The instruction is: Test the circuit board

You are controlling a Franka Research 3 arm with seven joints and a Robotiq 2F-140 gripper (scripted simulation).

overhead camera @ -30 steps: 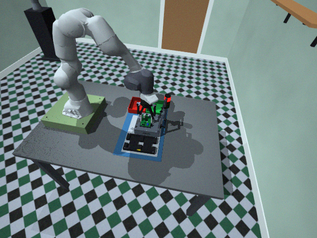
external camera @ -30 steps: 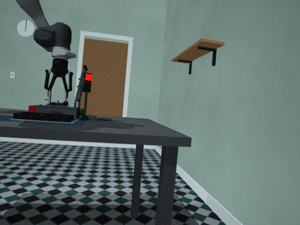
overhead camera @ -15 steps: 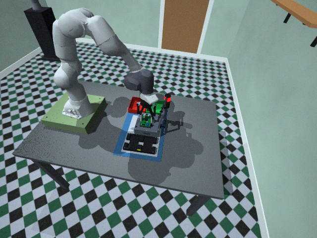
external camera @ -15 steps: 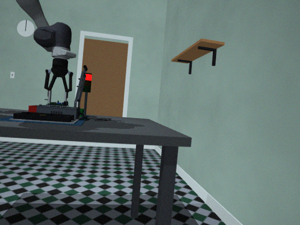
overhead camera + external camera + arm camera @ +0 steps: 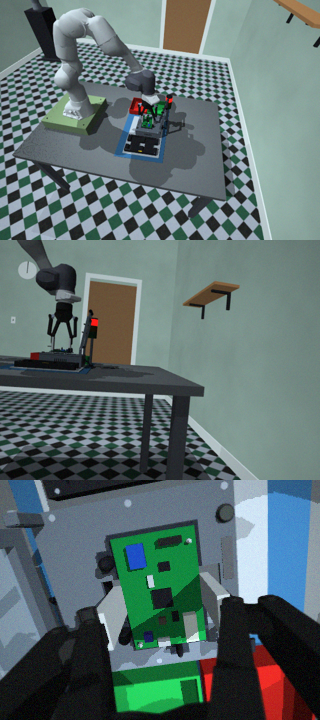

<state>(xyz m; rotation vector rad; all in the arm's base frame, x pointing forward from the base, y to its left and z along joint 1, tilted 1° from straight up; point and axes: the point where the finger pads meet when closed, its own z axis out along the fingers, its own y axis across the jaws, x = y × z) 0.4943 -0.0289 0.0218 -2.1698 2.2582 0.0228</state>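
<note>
Now: hand 2 cm above the green circuit board. Also, from my hand: tester lid: 11 cm ahead, 9 cm above; then tester plate: 1 cm ahead, 1 cm to the left, 3 cm below; then black latch hook: 6 cm behind, 6 cm to the left, 1 cm below.
</note>
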